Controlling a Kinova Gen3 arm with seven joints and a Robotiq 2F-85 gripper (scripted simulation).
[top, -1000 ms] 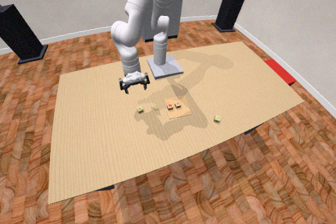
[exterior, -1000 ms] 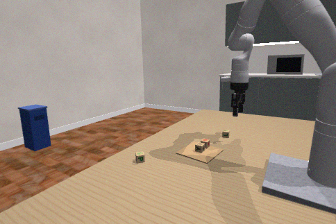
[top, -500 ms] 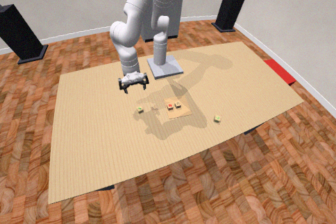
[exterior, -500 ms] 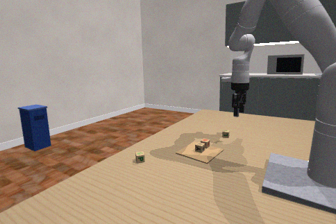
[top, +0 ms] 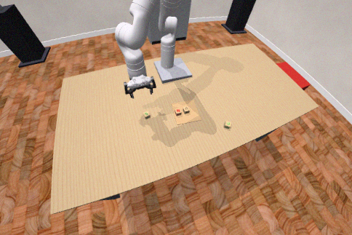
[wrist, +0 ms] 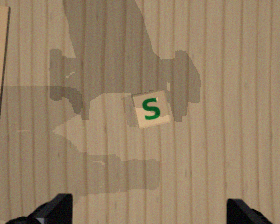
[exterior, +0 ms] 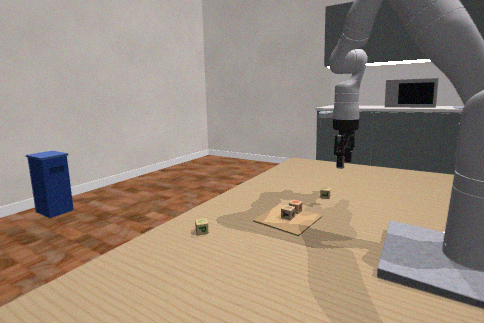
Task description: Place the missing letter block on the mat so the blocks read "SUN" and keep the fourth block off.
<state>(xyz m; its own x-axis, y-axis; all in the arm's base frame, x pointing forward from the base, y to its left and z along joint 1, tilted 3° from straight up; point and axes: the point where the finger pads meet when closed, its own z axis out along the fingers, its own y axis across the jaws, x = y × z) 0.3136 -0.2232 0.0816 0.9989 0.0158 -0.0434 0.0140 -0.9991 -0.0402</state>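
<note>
Right now the green-lettered block is 110 mm below my hand and 60 mm ahead of it. Round my hand: black U block (220 mm to the left, 100 mm below, 90 mm ahead); then tan mat (220 mm to the left, 120 mm below, 90 mm ahead); then red N block (170 mm to the left, 100 mm below, 90 mm ahead).
</note>
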